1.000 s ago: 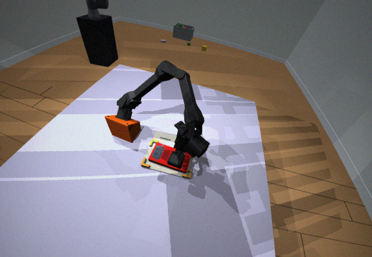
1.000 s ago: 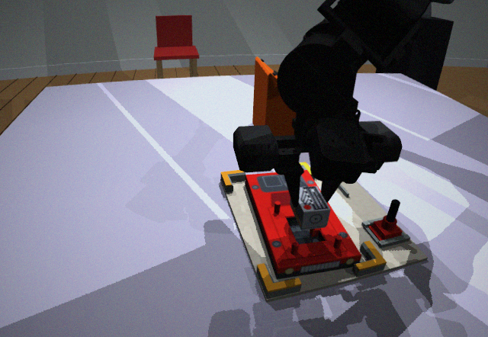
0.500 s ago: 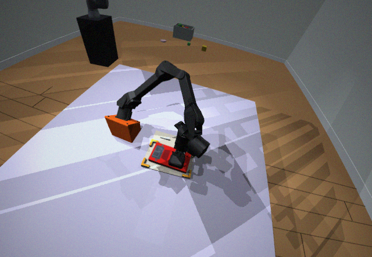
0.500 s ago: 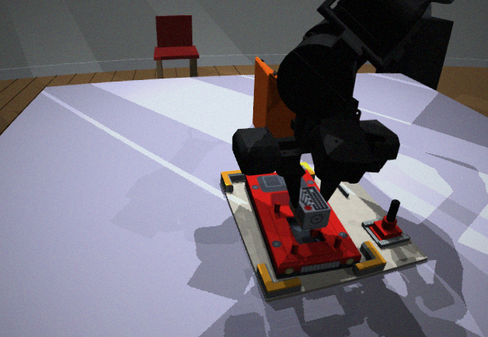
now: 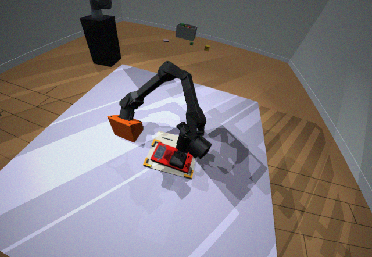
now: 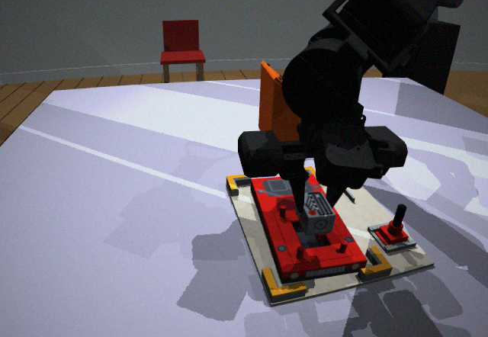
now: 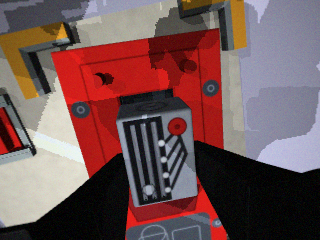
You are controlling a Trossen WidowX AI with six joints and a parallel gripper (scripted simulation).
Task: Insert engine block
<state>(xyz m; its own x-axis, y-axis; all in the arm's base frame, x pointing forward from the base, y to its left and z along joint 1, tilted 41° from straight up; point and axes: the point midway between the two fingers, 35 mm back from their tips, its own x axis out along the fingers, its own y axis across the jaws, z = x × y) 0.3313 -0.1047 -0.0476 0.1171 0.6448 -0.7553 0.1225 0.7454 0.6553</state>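
The grey engine block lies 1 cm below my gripper tip. The rest, counted from my gripper tip: black post (12 cm to the left, 3 cm below, 3 cm ahead).
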